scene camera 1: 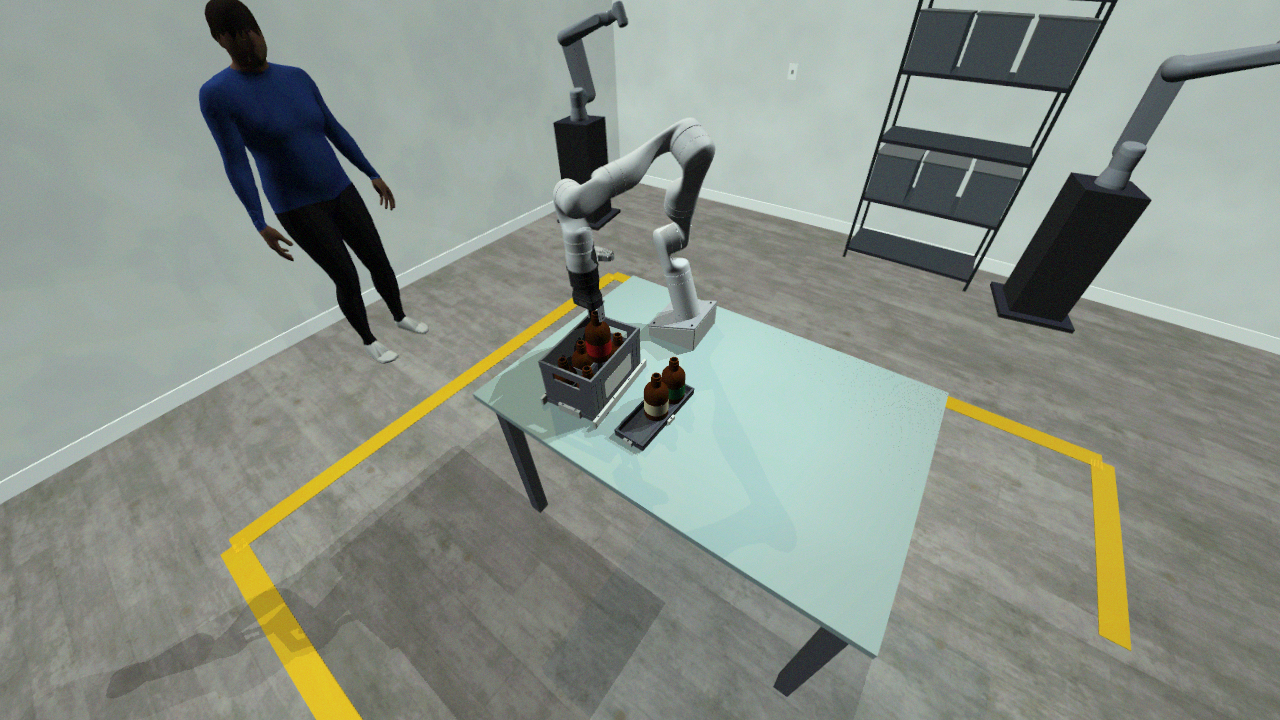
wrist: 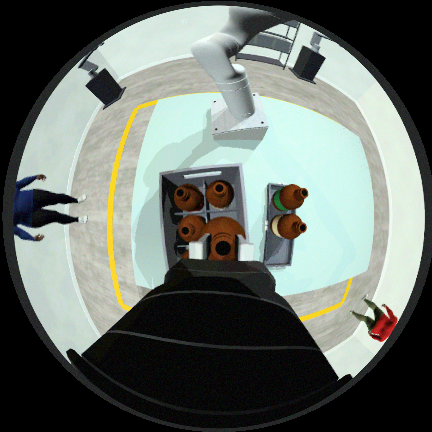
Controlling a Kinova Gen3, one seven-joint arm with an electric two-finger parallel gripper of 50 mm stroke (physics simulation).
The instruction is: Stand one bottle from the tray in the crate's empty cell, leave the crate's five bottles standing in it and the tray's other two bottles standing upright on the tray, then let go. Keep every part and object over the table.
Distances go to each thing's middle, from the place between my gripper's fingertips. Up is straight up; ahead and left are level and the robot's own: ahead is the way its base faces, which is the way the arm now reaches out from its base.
Now: the green-label bottle [scene camera 1: 673,375] 21 cm to the left of my hand, 21 cm below it and 6 cm behind it.
